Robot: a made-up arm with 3 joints. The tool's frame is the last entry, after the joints.
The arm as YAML. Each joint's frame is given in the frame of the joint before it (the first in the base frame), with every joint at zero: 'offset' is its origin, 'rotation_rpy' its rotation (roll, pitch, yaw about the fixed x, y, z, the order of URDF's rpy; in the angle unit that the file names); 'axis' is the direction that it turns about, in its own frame. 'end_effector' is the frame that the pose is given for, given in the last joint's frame.
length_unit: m
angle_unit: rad
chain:
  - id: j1
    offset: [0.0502, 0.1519, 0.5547]
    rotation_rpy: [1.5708, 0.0, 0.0]
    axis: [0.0, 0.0, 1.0]
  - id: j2
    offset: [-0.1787, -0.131, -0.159]
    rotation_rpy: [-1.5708, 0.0, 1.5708]
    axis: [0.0, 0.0, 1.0]
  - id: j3
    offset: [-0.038, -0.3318, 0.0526]
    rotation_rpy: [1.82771, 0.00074, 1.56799]
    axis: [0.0, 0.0, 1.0]
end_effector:
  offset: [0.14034, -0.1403, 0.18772]
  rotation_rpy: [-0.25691, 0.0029, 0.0]
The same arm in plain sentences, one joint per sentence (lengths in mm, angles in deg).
The arm has three revolute joints in a row. What follows holds with every joint at zero, and every direction is one of the base frame's.
Joint 1 sits 50.2 mm along +x and 151.9 mm along +y and 554.7 mm along +z from the base frame's origin and turns about -y.
Joint 2 sits 178.7 mm along -x and 159.0 mm along +y and 131.0 mm along -z from joint 1 and turns about -x.
Joint 3 sits 52.6 mm along -x and 331.8 mm along -y and 38.0 mm along -z from joint 2 and turns about the direction (0.254094, -0.0029, 0.967175).
The tool frame, which is the frame that the pose is given for, sits 183.5 mm along +x and 139.8 mm along +y and 146.3 mm along +z from joint 3; its axes are the base frame's turned by roll 0.00, pitch 0.00 and yaw 90.00 deg (as in URDF: about the fixed x, then y, then z).

